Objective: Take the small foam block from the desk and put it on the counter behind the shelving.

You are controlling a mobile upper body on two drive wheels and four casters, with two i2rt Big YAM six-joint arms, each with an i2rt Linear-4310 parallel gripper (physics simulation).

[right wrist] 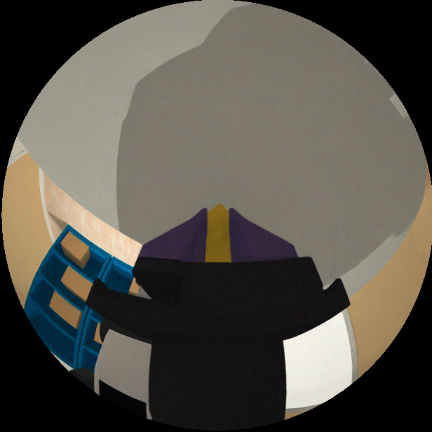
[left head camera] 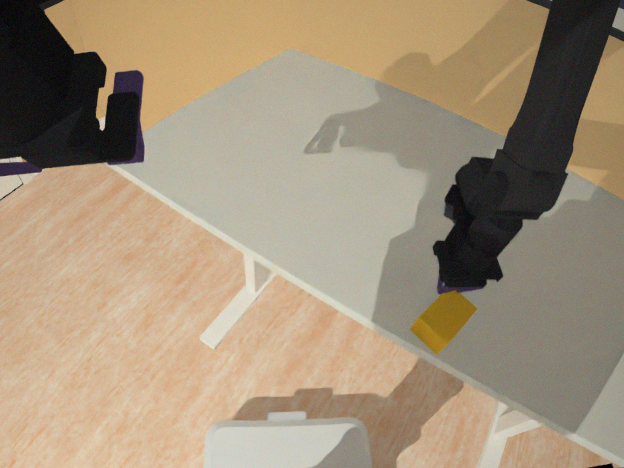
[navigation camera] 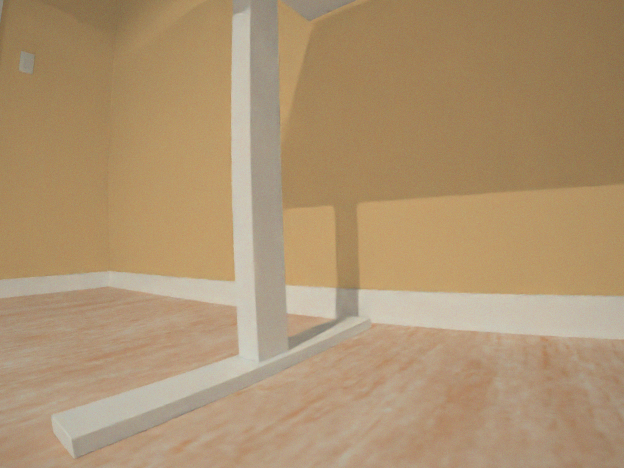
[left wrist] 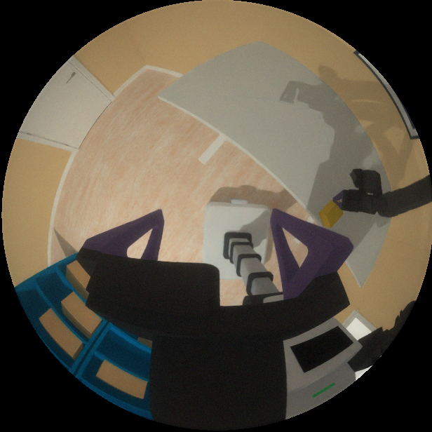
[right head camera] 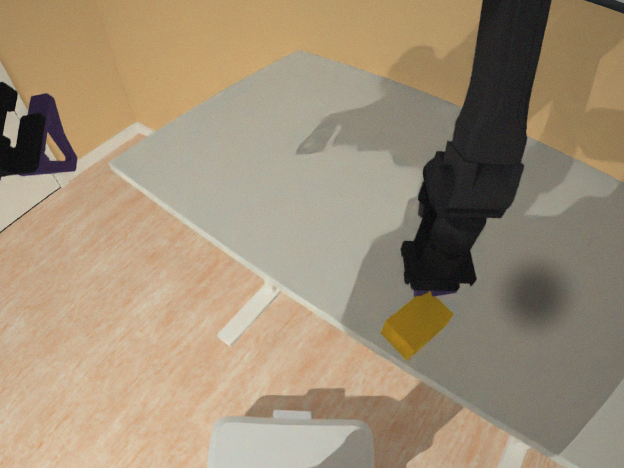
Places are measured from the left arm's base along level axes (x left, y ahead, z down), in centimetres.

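Pixels of known places: left gripper, between the fingertips: (left head camera: 90,159) (right head camera: 36,169); right gripper, between the fingertips: (left head camera: 443,291) (right head camera: 421,294).
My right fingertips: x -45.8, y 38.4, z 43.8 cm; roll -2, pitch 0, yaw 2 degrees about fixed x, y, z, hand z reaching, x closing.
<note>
Ahead of a thing's pixels: the offset from my right fingertips to its middle. "spot": to the spot under its first point. Level surfaces: height alone.
The small foam block {dy -5.3, dx +1.5, dz -0.1 cm} (left head camera: 443,322) (right head camera: 417,324) (left wrist: 331,213) (right wrist: 218,240) is yellow and sits at the near edge of the grey desk {dz +2.2 cm} (left head camera: 226,151) (right head camera: 226,151) (left wrist: 240,100) (right wrist: 75,100). My right gripper (left head camera: 456,291) (right head camera: 434,293) (right wrist: 217,214) is shut on the block, which shows as a narrow yellow strip between its purple fingers in the right wrist view. Whether the block still touches the desk top is unclear. My left gripper (left wrist: 216,214) is open and empty, off to the left of the desk. The counter behind the shelving is not identifiable in these views.
Blue shelving (left wrist: 91,348) (right wrist: 85,335) with cardboard boxes shows low at the left in both wrist views. The white robot base (left head camera: 287,448) (right head camera: 292,448) is close to the desk's near edge. A white desk leg {spot: dy +54.4, dx +33.9, dz +67.2 cm} (navigation camera: 257,201) stands ahead. A white door (left wrist: 65,110) is at the far left.
</note>
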